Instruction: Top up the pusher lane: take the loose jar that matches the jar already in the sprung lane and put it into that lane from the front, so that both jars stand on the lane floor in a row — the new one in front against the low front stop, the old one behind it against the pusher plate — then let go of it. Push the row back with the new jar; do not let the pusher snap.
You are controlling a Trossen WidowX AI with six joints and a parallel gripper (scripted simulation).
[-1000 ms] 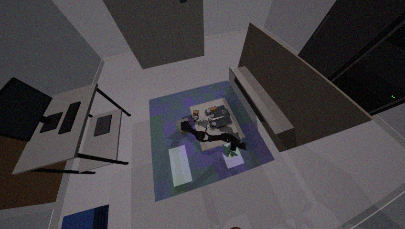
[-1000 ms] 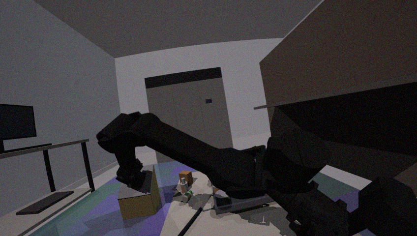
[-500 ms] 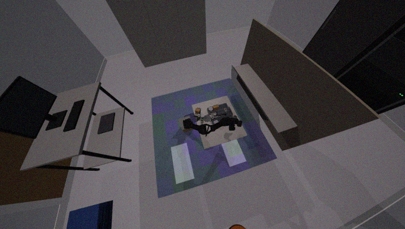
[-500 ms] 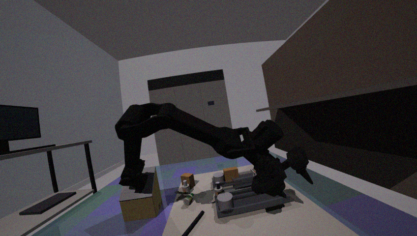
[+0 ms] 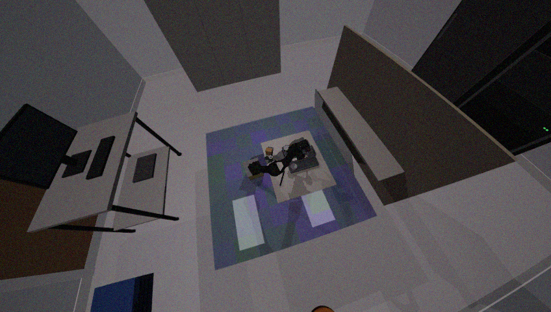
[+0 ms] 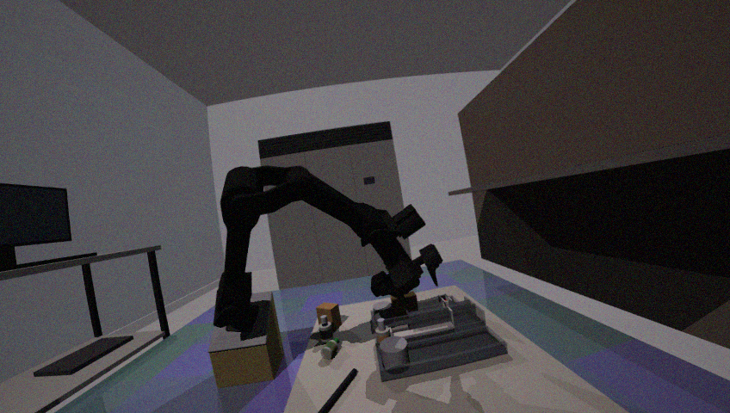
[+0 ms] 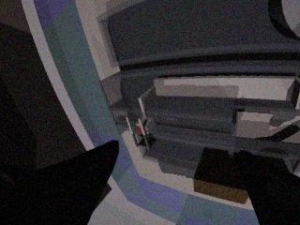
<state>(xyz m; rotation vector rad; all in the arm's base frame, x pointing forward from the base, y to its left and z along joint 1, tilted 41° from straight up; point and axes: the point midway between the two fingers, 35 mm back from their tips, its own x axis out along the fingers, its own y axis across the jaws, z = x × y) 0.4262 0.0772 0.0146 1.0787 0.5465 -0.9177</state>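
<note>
Right now my gripper tip is 28 cm past the brown box, 12 cm to the right of it and 8 cm above it. From my gripper tip the other things lie so: dark grey lane rack (3 cm ahead, 1 cm to the left, 10 cm below); black rod (22 cm behind, 16 cm to the right, 11 cm below).
</note>
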